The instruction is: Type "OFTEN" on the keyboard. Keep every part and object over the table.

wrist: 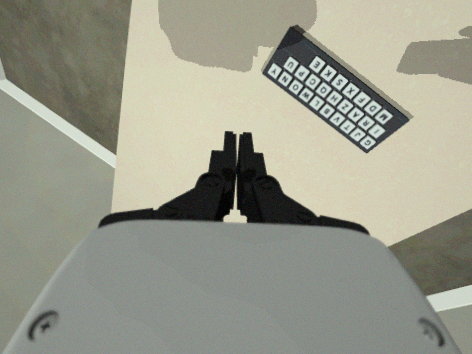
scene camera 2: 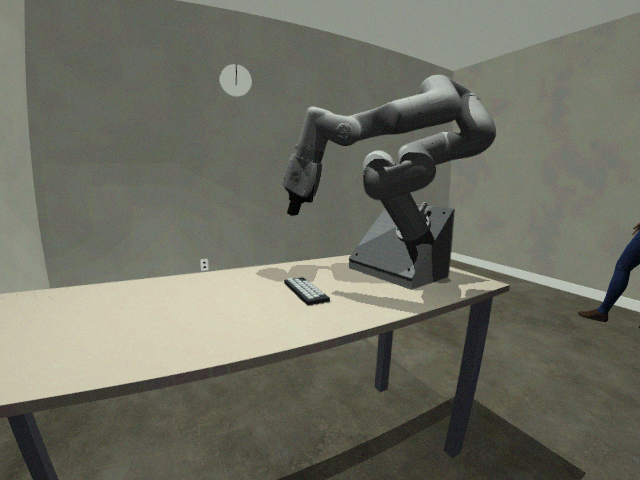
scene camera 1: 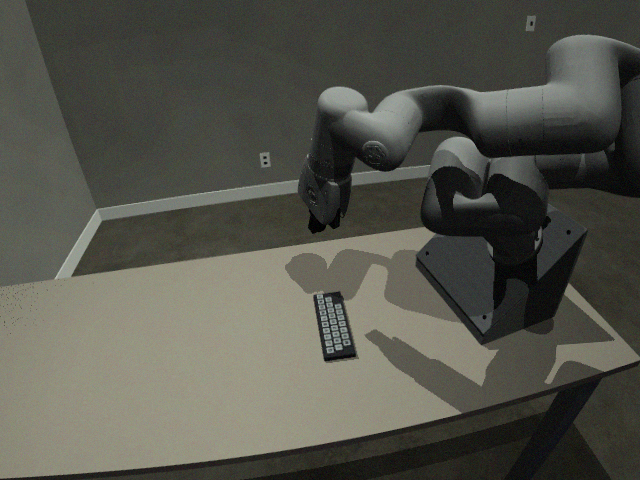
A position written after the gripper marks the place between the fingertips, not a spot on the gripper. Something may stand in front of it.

In view: the gripper (scene camera 1: 316, 228) and a keyboard (scene camera 1: 336, 339).
The keyboard shows as well in the wrist view (wrist: 299, 67). The gripper is seen too in the wrist view (wrist: 236, 151) and in scene camera 2 (scene camera 2: 292, 214).
